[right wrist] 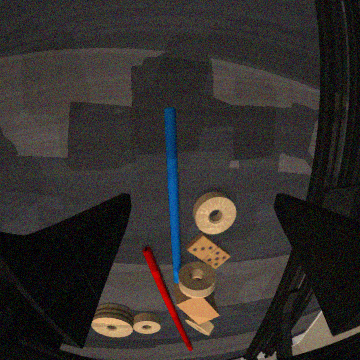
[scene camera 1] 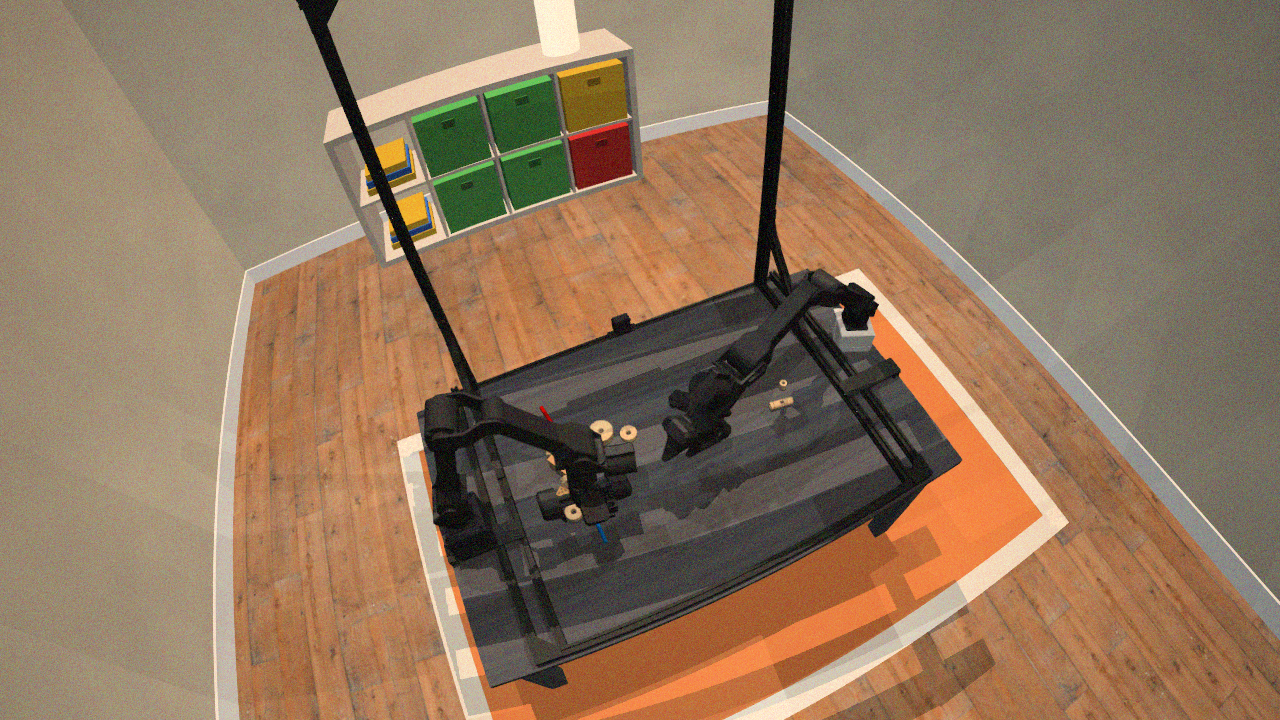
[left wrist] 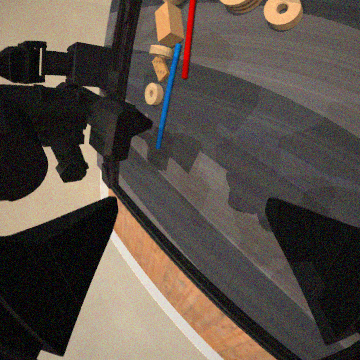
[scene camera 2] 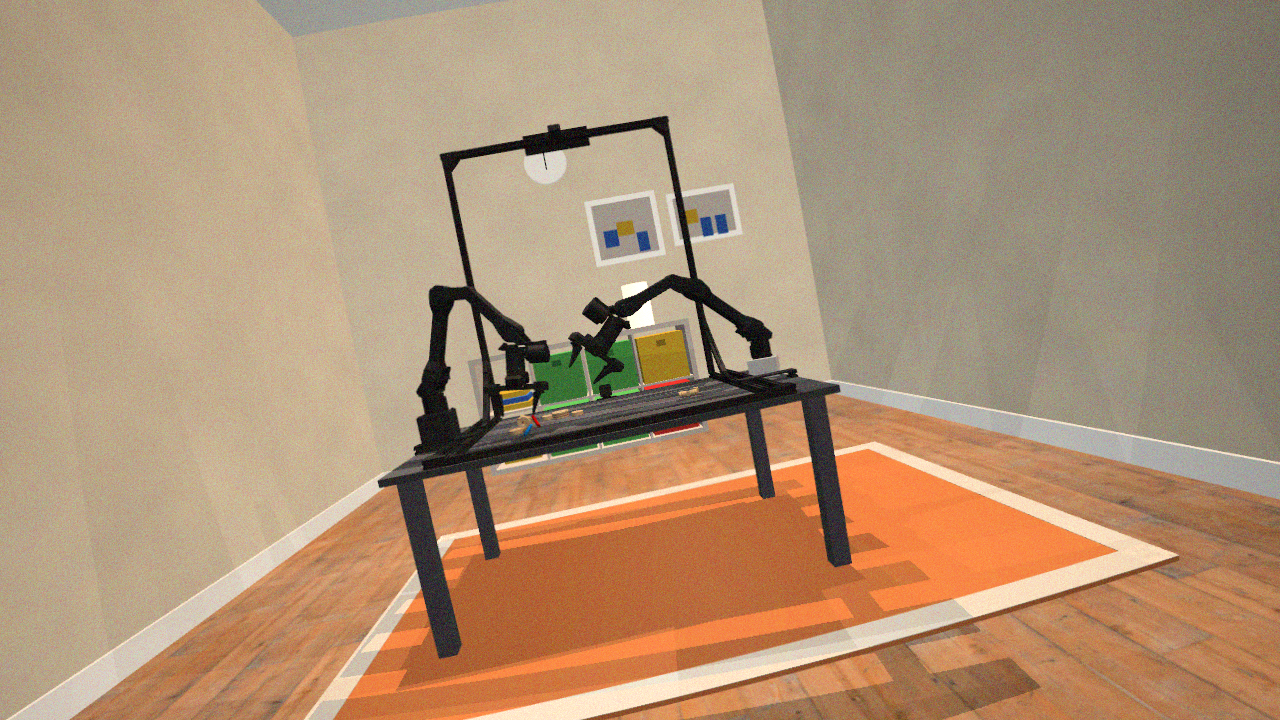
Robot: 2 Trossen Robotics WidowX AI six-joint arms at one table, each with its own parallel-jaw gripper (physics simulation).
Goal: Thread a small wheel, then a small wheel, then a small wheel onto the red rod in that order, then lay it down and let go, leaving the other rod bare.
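Places are measured from the left arm's base along level axes (x ahead, y right, z down), in centimetres.
Pixels of known places: left gripper, fingertip midpoint: [scene camera 1: 675, 458] [left wrist: 193, 204] [scene camera 2: 581, 375]; right gripper, fingertip midpoint: [right wrist: 204, 200] [scene camera 2: 518, 416]; left arm's base, link origin: [scene camera 1: 854, 321] [scene camera 2: 762, 357]; right arm's base, link origin: [scene camera 1: 458, 517] [left wrist: 69, 64] [scene camera 2: 436, 412].
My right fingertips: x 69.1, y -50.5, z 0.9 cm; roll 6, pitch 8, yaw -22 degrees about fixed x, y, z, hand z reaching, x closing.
Ahead of a thing's pixels: the offset from my right fingertips to its middle.
The red rod @(dy +20.0, dx +6.4, dz +5.3 cm) [scene camera 1: 545, 414] [left wrist: 188, 45] [right wrist: 162, 292] lies bare on the table. The blue rod @(dy +3.8, dx +0.0, dz +5.3 cm) [scene camera 1: 601, 533] [left wrist: 169, 97] [right wrist: 173, 190] lies bare near it. A small wheel @(dy +2.5, dx +3.7, dz +5.1 cm) [left wrist: 159, 98] [right wrist: 202, 212] lies beside the blue rod. Another wheel @(dy +9.9, dx +4.9, dz +3.8 cm) [left wrist: 160, 51] [right wrist: 197, 290] lies by the rod's far end. A smaller wheel [left wrist: 280, 22] [right wrist: 137, 325] lies next to a stack of wider wheels @(dy +23.1, dx -1.8, dz +4.7 cm) [right wrist: 104, 326]. My right gripper [right wrist: 204, 200] is open and empty above the blue rod and small wheel. My left gripper [scene camera 2: 586, 372] [left wrist: 193, 204] is open and empty, raised over mid-table.
A domino-like piece @(dy +7.2, dx +5.5, dz +5.4 cm) [left wrist: 160, 68] [right wrist: 208, 251] and a wooden block @(dy +14.3, dx +7.1, dz +4.3 cm) [left wrist: 169, 24] [right wrist: 198, 309] lie among the wheels by the rods. A tiny wheel @(dy +35.1, dx -47.0, dz +4.9 cm) [scene camera 1: 779, 385] and a pale drilled block @(dy +29.5, dx -45.8, dz +4.8 cm) [scene camera 1: 781, 402] lie at the table's right. Dark frame rails run along both table ends.
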